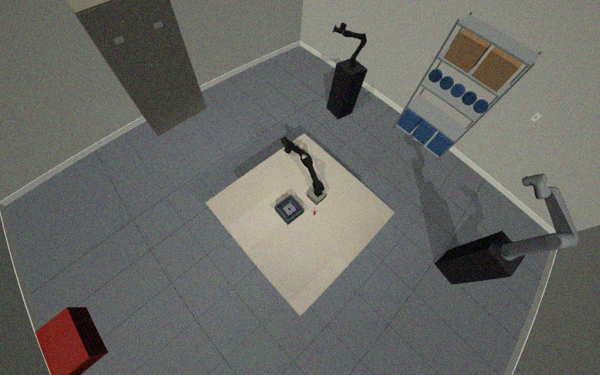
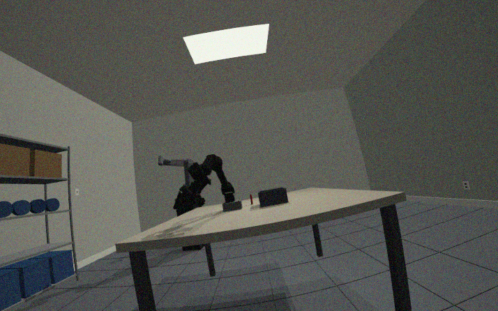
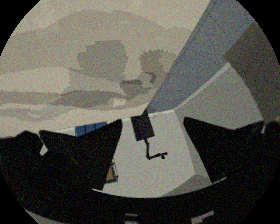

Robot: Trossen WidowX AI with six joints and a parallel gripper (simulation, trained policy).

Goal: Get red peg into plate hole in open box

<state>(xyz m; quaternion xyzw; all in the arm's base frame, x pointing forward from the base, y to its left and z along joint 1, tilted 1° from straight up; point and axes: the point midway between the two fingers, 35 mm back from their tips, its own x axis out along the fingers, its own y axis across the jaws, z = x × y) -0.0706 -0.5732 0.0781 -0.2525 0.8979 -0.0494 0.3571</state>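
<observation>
Right now the red peg is 730 mm to the left of my gripper tip, 230 mm ahead of it and 60 mm below it. The rest, counted from my gripper tip: box (580 mm to the left, 410 mm ahead, 80 mm below).
</observation>
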